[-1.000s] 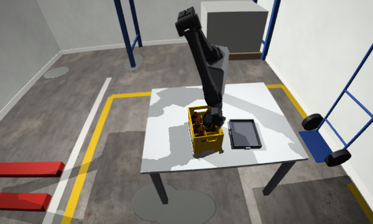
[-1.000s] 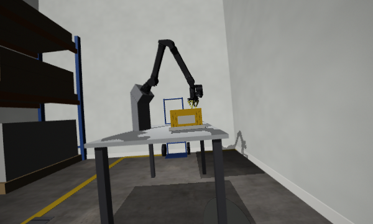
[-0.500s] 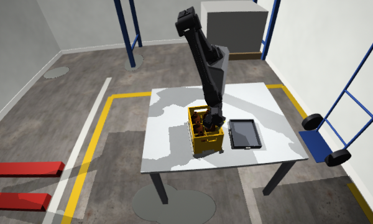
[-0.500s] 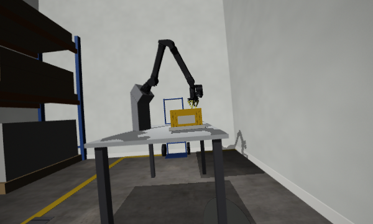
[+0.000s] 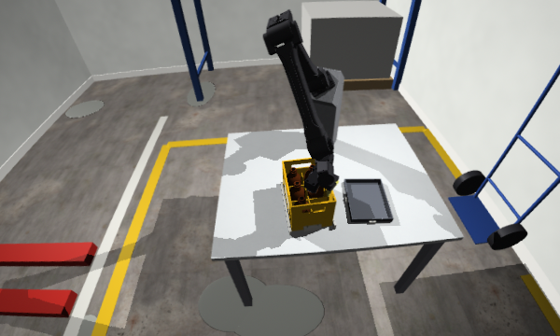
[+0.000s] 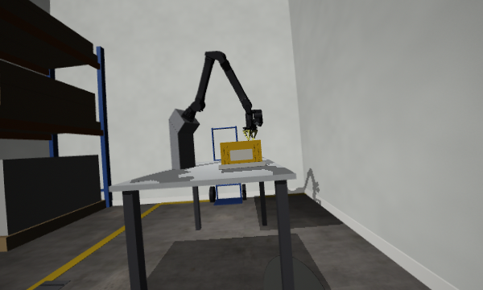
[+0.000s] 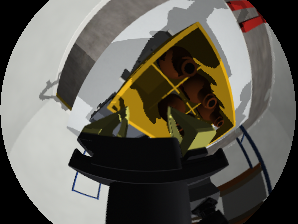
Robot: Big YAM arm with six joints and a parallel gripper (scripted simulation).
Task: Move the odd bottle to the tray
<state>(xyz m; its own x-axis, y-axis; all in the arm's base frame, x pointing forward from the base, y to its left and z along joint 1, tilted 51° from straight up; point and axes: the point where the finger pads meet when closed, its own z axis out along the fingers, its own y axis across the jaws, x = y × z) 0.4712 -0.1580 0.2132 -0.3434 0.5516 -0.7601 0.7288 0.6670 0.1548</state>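
The crate lies 10 cm behind my hand, 1 cm to the right of it and 11 cm below it. Also, from my hand: dark tray (3 cm ahead, 26 cm to the left, 18 cm below); brown bottle (17 cm behind, 6 cm to the left, 10 cm below).
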